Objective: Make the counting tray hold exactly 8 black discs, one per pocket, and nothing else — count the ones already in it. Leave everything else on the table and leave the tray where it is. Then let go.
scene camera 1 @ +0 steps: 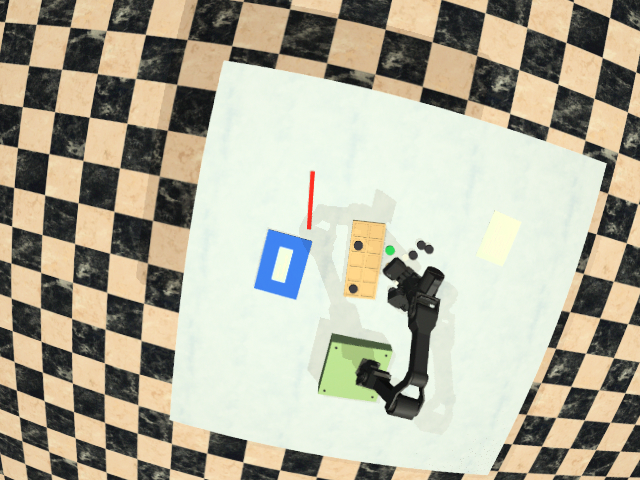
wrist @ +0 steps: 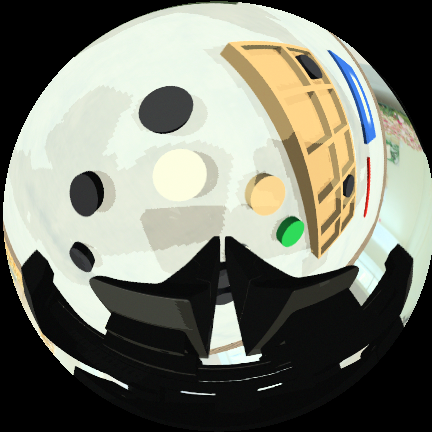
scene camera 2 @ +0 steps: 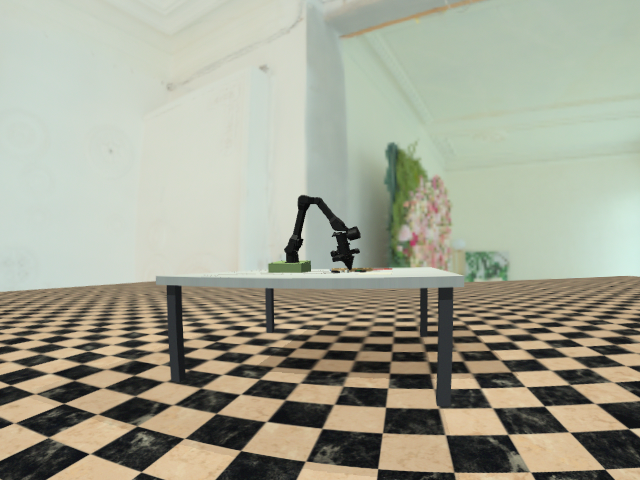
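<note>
The tan counting tray [scene camera 1: 368, 260] [wrist: 303, 190] has two columns of pockets. One black disc [scene camera 1: 357, 245] [wrist: 348, 185] lies in a pocket of the column farther from the gripper, and another black disc [scene camera 1: 353, 288] [wrist: 309, 66] lies in that column's end pocket nearest the arm base. Three loose black discs [wrist: 166, 109] [wrist: 87, 193] [wrist: 82, 257] lie on the table in the wrist view. More black discs [scene camera 1: 413, 255] [scene camera 1: 428, 249] lie beyond the gripper, partly hidden behind its fingers in the wrist view. My gripper [scene camera 2: 349, 267] [wrist: 221, 241] is shut and empty, low above the table beside the tray.
A cream disc [wrist: 180, 175], a tan disc [wrist: 265, 194] and a green disc [scene camera 1: 390, 250] [wrist: 290, 231] lie between gripper and tray. Beyond the tray are a blue frame [scene camera 1: 300, 263] [wrist: 369, 136] and a red bar [scene camera 1: 310, 200] [wrist: 368, 187]. A cream rectangle [scene camera 1: 499, 238] lies far right.
</note>
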